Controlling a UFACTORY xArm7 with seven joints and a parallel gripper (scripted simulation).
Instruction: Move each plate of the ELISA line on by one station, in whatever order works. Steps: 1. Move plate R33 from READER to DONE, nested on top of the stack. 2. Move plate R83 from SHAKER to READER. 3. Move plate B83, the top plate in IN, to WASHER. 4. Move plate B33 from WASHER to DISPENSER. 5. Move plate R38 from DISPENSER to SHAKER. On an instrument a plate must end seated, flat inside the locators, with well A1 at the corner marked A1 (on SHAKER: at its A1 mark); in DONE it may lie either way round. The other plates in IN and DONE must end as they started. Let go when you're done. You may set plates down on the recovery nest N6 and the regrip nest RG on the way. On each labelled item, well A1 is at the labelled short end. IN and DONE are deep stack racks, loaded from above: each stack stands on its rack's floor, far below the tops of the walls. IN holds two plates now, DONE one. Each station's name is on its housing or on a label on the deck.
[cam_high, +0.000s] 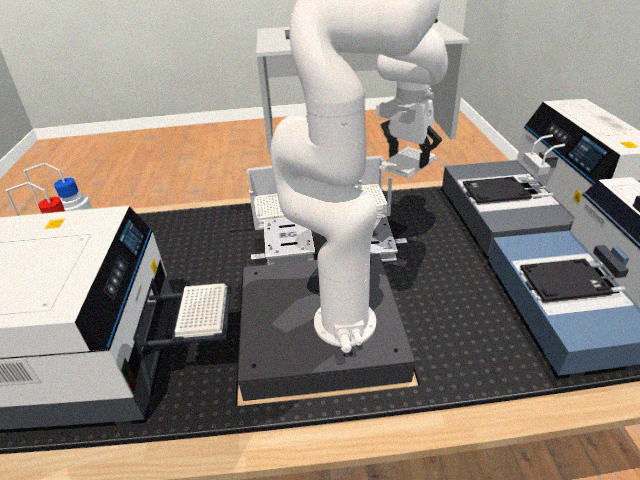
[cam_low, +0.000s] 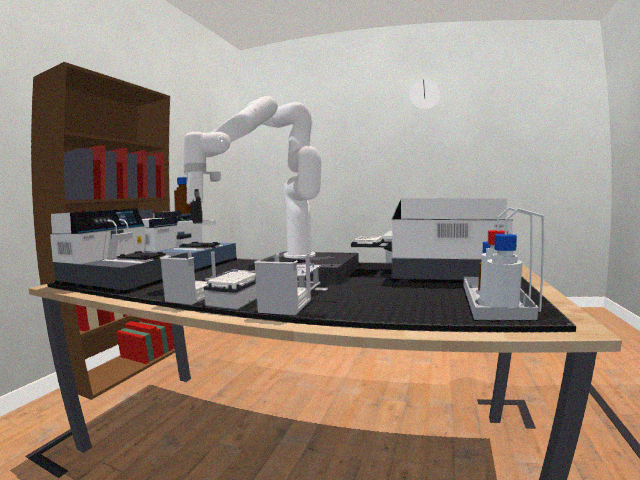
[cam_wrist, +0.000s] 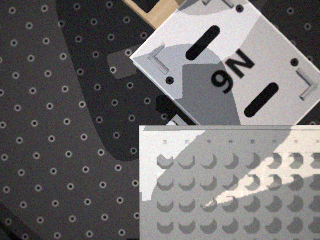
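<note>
Now: hand 320 mm to the right of the regrip nest, 170 mm above it and 50 mm past it. Round my hand: DONE label: 220 mm below, 70 mm to the left, 60 mm ahead; RG label: 410 mm to the left, 220 mm below, 50 mm behind; N6 label: 220 mm below, 50 mm behind, 20 mm to the left.
</note>
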